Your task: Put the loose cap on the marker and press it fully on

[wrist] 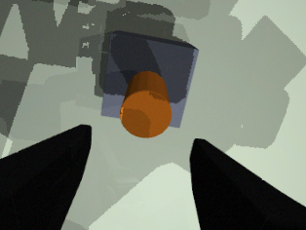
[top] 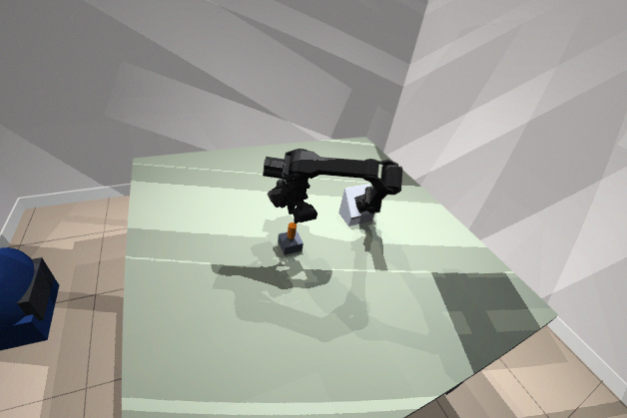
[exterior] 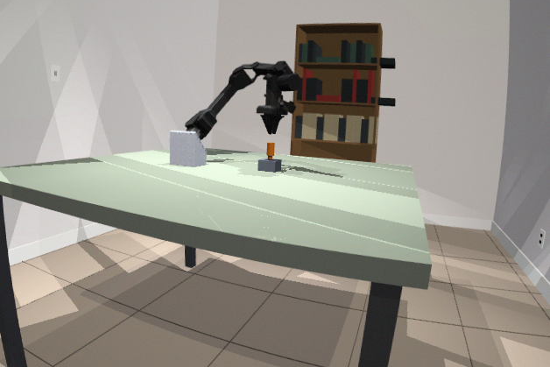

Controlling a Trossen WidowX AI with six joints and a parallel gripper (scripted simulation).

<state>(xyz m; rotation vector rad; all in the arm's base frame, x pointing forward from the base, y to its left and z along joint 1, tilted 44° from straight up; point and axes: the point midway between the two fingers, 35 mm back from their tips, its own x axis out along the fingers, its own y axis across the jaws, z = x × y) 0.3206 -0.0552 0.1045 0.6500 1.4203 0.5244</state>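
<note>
Right now the orange cap is 5 cm below my gripper tip. Round my gripper tip: holder block 12 cm below.
</note>
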